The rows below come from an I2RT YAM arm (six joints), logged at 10 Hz.
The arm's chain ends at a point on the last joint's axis. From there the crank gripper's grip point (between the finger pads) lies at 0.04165 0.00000 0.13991 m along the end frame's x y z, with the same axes.
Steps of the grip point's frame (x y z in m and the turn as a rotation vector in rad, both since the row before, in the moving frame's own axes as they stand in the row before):
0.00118 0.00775 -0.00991 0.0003 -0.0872 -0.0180
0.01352 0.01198 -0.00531 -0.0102 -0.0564 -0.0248
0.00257 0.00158 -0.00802 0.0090 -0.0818 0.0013
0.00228 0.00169 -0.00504 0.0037 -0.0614 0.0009
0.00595 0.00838 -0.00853 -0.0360 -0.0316 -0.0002
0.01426 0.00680 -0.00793 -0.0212 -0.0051 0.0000
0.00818 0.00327 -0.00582 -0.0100 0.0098 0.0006
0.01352 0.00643 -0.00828 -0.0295 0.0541 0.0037
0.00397 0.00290 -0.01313 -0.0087 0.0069 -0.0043
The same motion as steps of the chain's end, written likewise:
0.01353 0.00843 -0.01301 0.0003 -0.0872 -0.0180
0.02147 0.01148 -0.00743 -0.0102 -0.0564 -0.0248
0.01414 0.00281 -0.01095 0.0090 -0.0818 0.0013
0.01094 0.00218 -0.00733 0.0037 -0.0614 0.0009
0.01039 0.00333 -0.00969 -0.0360 -0.0316 -0.0002
0.01497 0.00383 -0.00811 -0.0212 -0.0051 0.0000
0.00681 0.00185 -0.00540 -0.0100 0.0098 0.0006
0.00602 0.00217 -0.00576 -0.0295 0.0541 0.0037
0.00300 0.00187 -0.01283 -0.0087 0.0069 -0.0043

